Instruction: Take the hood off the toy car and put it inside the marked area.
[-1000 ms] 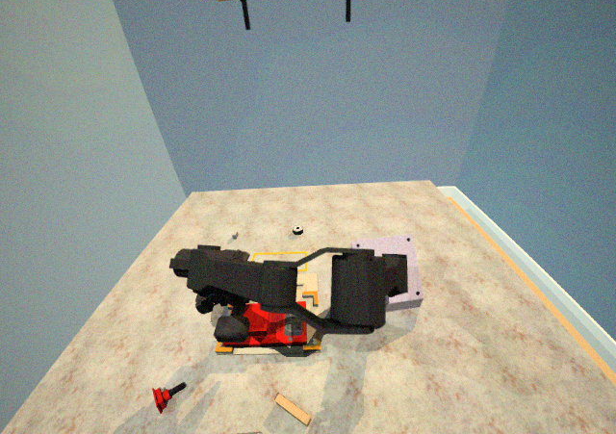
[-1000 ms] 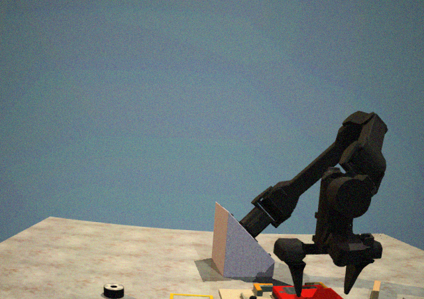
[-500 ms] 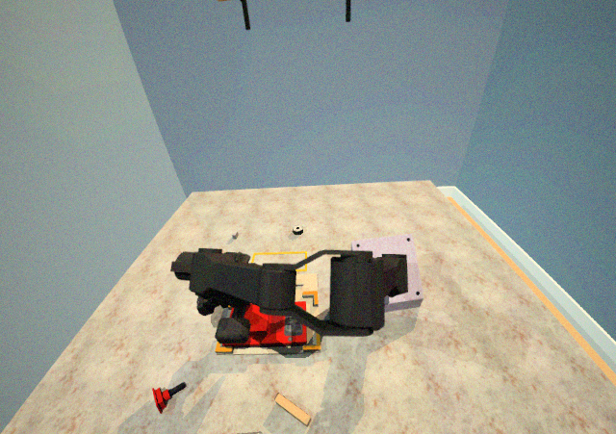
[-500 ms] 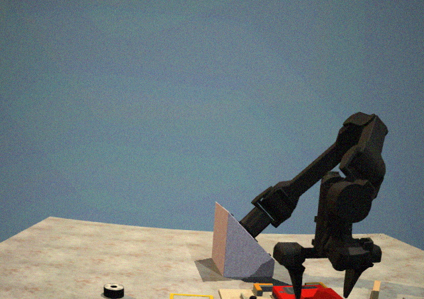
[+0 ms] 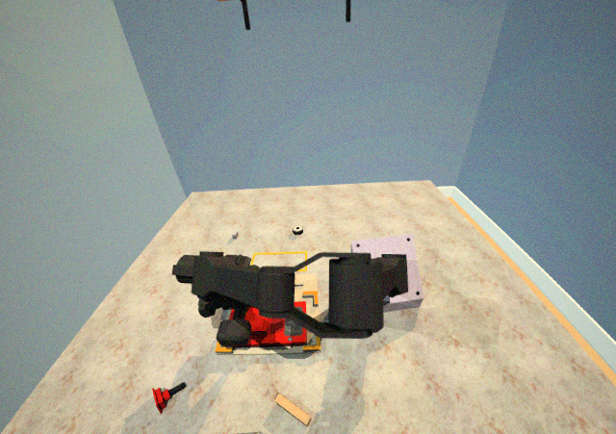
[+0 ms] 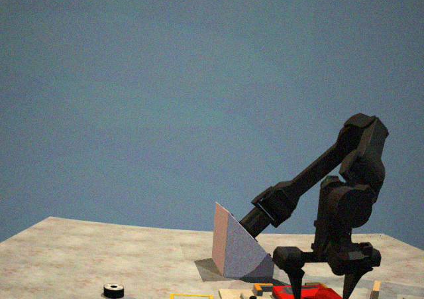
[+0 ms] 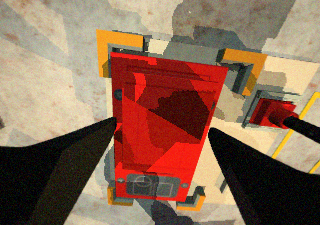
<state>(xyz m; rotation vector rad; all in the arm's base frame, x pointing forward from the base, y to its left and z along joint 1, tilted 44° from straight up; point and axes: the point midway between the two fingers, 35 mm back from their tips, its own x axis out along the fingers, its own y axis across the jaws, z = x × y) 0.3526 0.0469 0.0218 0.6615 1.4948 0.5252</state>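
The hood lies right at my gripper tip. From my gripper tip the other things lie so: wooden block (19 cm to the left, 10 cm behind, 3 cm below).
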